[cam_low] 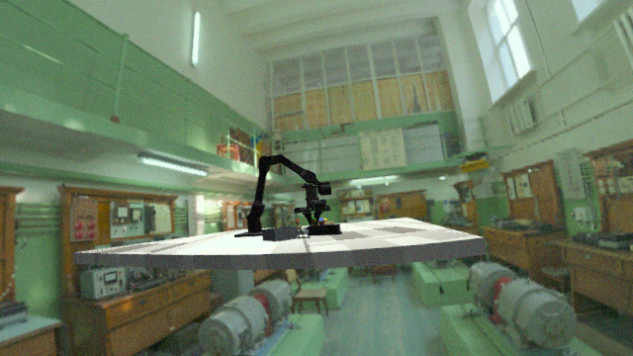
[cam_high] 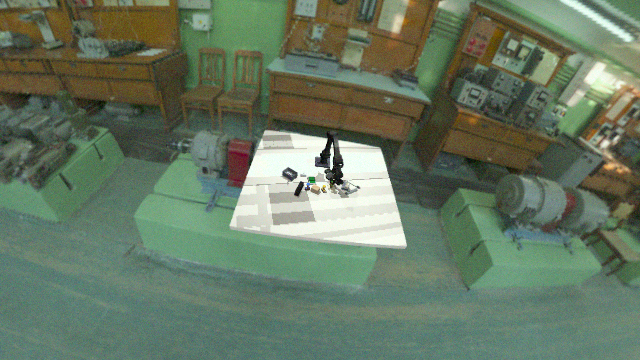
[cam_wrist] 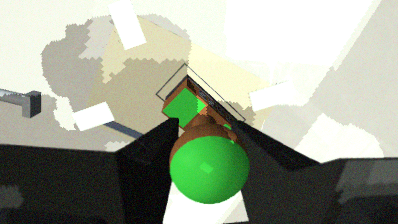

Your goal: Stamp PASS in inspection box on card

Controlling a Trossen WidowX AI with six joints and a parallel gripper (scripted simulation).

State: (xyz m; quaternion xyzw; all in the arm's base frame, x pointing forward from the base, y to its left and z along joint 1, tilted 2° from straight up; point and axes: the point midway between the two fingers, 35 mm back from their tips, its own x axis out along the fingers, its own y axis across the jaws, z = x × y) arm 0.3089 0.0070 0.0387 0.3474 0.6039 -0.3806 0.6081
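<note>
My gripper tip is right at the green stamp. Also, from my gripper tip: red stamp 90 mm behind, 70 mm to the left, 10 mm below; then cream card 30 mm below, 10 mm ahead; then tan block 150 mm to the right, 60 mm ahead.
</note>
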